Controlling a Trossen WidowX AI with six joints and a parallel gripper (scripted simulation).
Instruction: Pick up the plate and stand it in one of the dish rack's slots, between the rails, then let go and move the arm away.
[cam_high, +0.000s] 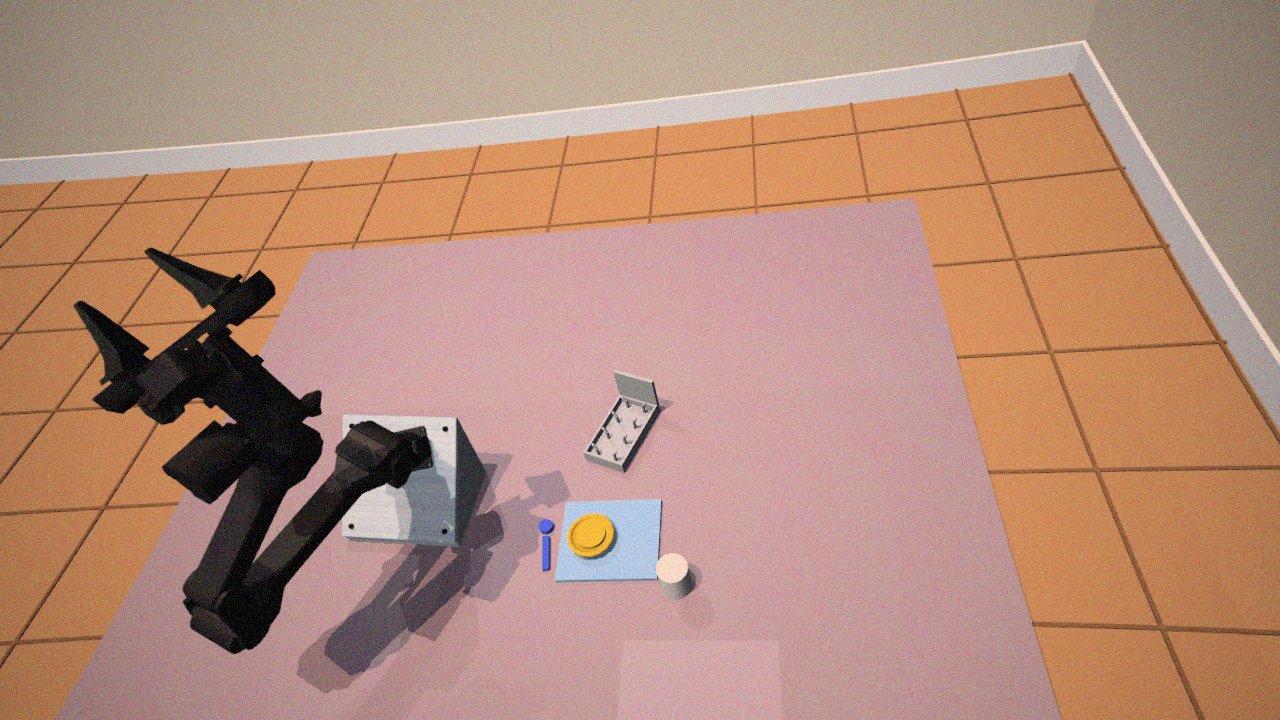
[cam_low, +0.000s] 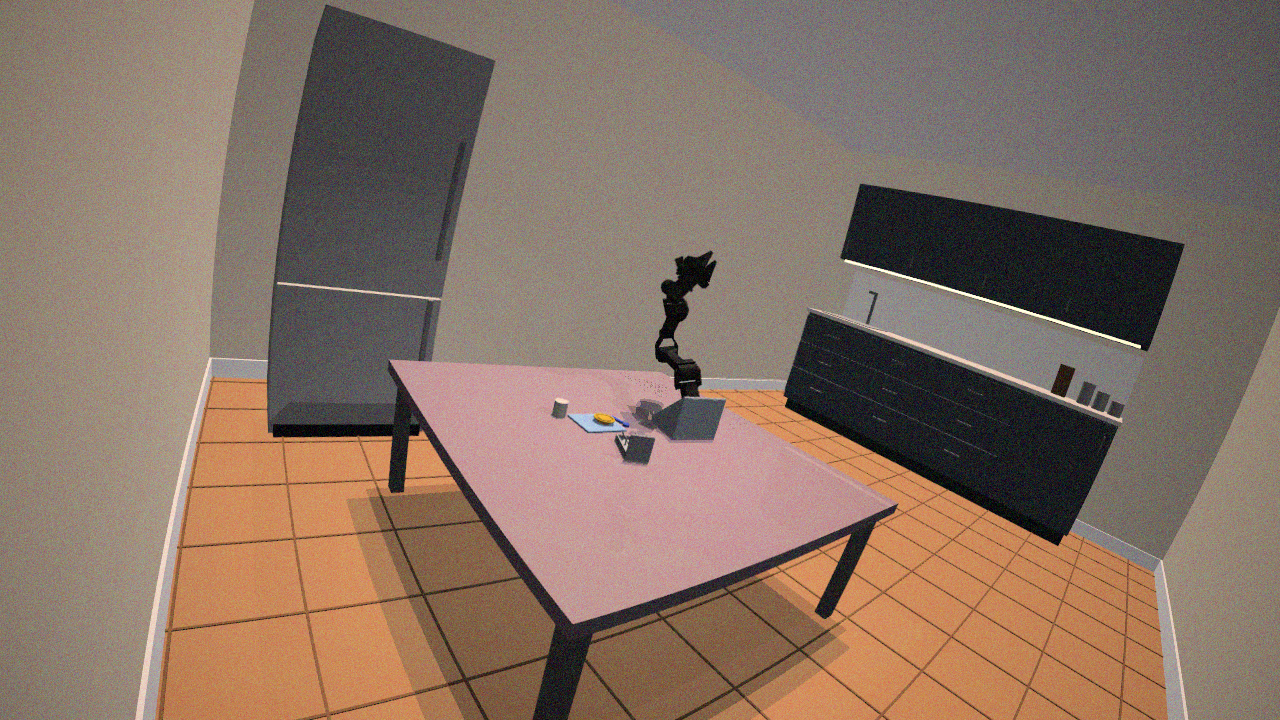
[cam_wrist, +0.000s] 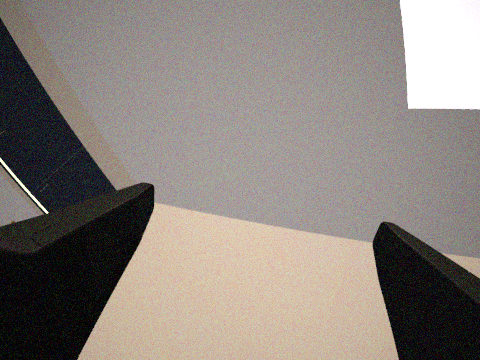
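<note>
Right now the yellow plate is 34 cm ahead of my gripper tip, 2 cm to the left of it and 59 cm below it. From my gripper tip the other things lie so: white cup (46 cm ahead, 6 cm to the right, 58 cm below); then blue spoon (26 cm ahead, 3 cm to the left, 60 cm below); then grey dish rack (38 cm ahead, 21 cm to the left, 58 cm below).
</note>
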